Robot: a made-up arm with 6 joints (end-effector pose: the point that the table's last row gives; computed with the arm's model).
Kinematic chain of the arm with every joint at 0, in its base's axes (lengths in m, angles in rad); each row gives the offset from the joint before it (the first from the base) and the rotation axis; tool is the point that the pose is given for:
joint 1: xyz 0 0 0.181 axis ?
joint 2: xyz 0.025 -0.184 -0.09 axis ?
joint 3: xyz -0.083 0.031 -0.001 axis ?
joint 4: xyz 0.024 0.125 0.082 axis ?
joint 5: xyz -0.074 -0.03 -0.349 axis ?
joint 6: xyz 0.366 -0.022 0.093 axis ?
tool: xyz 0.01 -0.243 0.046
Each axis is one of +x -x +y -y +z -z.
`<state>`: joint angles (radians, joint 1 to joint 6).
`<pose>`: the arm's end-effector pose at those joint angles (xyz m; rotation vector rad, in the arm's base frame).
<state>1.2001 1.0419 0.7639 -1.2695 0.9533 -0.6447</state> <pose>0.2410 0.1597 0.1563 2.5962 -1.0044 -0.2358</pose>
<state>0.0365 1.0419 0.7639 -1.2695 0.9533 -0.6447</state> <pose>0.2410 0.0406 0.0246 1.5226 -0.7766 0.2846</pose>
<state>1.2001 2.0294 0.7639 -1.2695 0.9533 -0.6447</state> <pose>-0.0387 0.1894 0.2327 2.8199 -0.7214 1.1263</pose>
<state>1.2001 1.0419 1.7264 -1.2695 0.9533 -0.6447</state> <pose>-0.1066 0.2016 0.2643 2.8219 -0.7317 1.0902</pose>
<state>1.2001 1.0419 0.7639 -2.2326 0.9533 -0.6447</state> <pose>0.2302 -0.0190 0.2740 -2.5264 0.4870 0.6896</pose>
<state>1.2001 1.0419 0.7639 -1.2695 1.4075 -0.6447</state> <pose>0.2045 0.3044 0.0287 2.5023 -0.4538 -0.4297</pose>
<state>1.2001 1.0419 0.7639 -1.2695 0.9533 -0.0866</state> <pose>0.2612 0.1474 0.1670 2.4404 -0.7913 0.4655</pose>
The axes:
joint 1: +x
joint 2: +z
joint 3: +z
joint 4: +y
joint 5: -z
joint 6: +y

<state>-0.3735 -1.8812 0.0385 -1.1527 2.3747 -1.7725</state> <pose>0.1260 -0.3797 -0.2698 0.7268 0.2287 1.2144</pose>
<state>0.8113 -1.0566 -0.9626 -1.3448 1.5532 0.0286</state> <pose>-0.3144 0.1989 -0.1614 0.5480 0.7616 2.8019</pose>
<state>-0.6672 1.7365 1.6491 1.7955 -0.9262 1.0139</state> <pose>0.3589 -0.5621 0.2034 1.5760 -0.2001 -0.1585</pose>
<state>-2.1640 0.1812 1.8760 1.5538 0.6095 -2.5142</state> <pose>0.3361 0.0931 0.4256 -0.4426 1.2521 1.9999</pose>
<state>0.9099 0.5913 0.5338 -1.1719 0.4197 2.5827</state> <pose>0.3694 -0.0253 0.1941 0.2520 0.8751 1.5853</pose>
